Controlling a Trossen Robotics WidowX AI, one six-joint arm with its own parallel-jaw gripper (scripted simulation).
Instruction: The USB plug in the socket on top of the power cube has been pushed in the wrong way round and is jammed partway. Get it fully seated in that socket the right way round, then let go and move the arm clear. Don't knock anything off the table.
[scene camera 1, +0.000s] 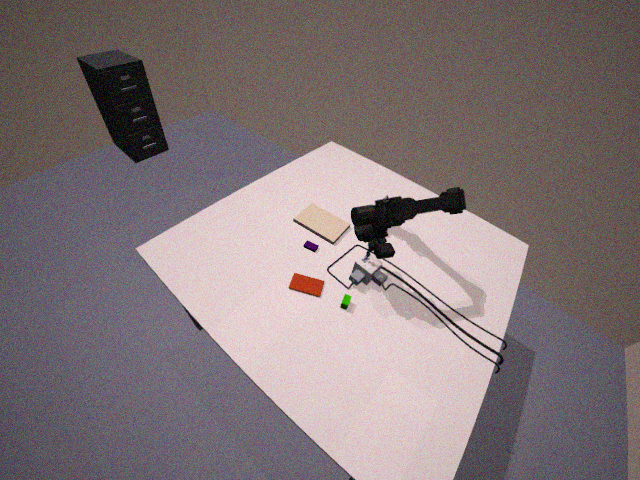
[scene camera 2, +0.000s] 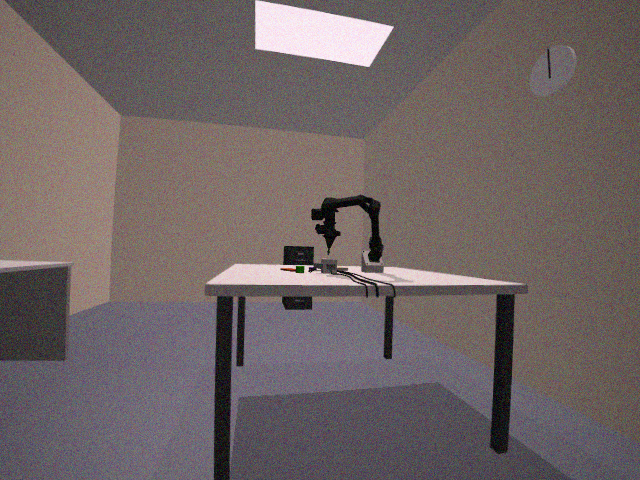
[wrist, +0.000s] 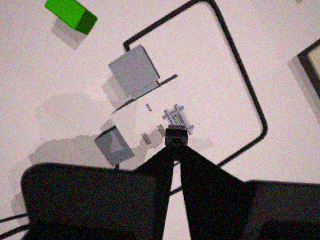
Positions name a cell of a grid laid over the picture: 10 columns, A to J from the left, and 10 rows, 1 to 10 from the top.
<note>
My gripper (scene camera 1: F6) holds a USB plug. I also see a beige pad (scene camera 1: F5).
My gripper is seen too in the wrist view (wrist: F7).
</note>
